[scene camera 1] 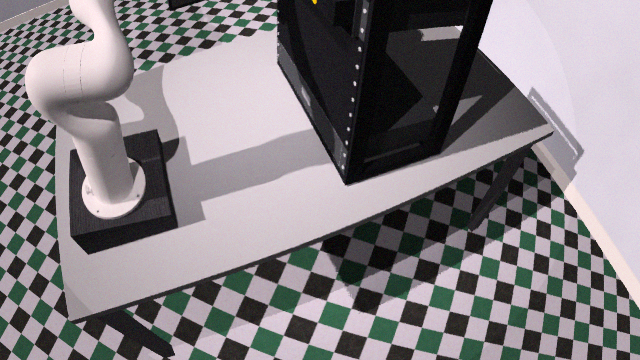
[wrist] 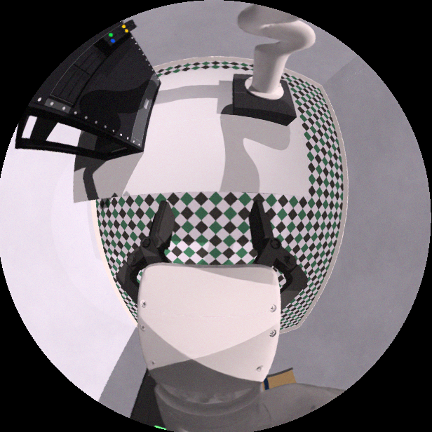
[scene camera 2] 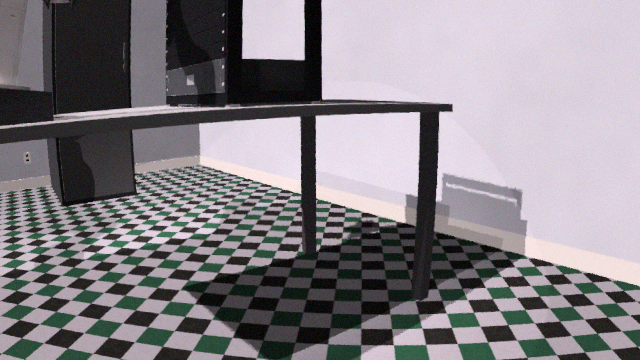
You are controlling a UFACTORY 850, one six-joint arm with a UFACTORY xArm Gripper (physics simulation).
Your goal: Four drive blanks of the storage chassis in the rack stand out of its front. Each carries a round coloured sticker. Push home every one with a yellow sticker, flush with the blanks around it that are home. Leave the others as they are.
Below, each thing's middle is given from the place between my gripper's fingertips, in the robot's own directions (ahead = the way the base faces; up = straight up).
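Black rack (scene camera 1: pixel 360 103): 40 cm ahead of my hand, 11 cm below it and 54 cm to the right of it.
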